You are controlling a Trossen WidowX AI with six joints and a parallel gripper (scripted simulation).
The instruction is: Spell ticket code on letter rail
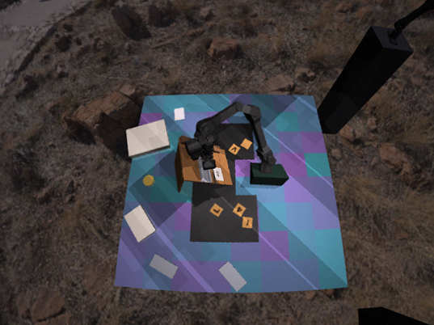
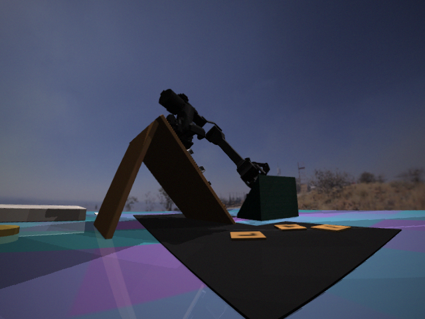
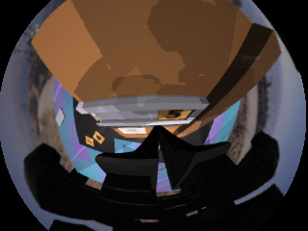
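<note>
My gripper tip is 20 cm past the letter tile, 24 cm to the right of it and 18 cm above it. The rest, counted from my gripper tip: black mat (14 cm behind, 4 cm to the left, 18 cm below); then yellow disc (37 cm ahead, 9 cm to the left, 18 cm below); then white ticket (6 cm behind, 5 cm to the left, 10 cm below).
</note>
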